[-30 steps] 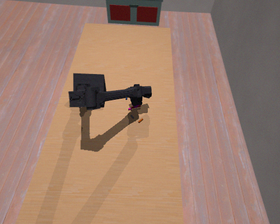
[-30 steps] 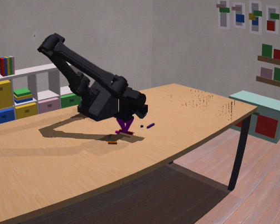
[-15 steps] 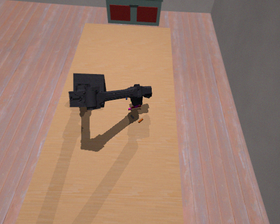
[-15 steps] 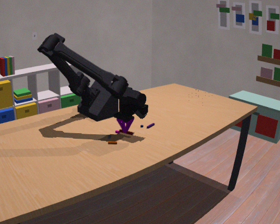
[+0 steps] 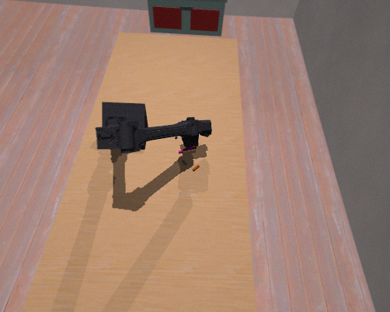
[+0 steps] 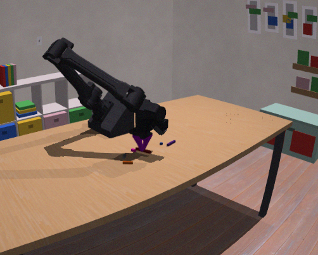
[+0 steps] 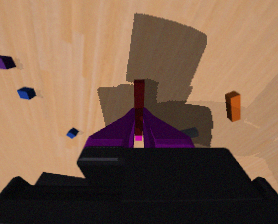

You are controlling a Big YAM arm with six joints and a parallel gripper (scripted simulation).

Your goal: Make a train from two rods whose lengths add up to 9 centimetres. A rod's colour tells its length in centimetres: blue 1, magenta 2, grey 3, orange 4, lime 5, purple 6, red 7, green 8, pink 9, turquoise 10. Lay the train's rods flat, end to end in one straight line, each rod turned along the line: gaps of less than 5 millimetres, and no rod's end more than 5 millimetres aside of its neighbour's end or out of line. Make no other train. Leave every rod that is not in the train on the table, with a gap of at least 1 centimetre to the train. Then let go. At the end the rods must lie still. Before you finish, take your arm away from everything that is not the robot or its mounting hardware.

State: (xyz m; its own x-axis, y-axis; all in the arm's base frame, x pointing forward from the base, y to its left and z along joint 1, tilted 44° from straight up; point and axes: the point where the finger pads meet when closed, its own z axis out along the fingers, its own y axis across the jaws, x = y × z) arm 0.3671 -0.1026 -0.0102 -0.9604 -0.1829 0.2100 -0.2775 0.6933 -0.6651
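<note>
My hand is 4 cm past the magenta rod, 1 cm to the left of it and 2 cm above it. Round my hand: red rod 1 cm below; then orange rod 3 cm ahead, 11 cm to the right, 2 cm below; then grey rod 2 cm behind, 8 cm to the right, 2 cm below.
</note>
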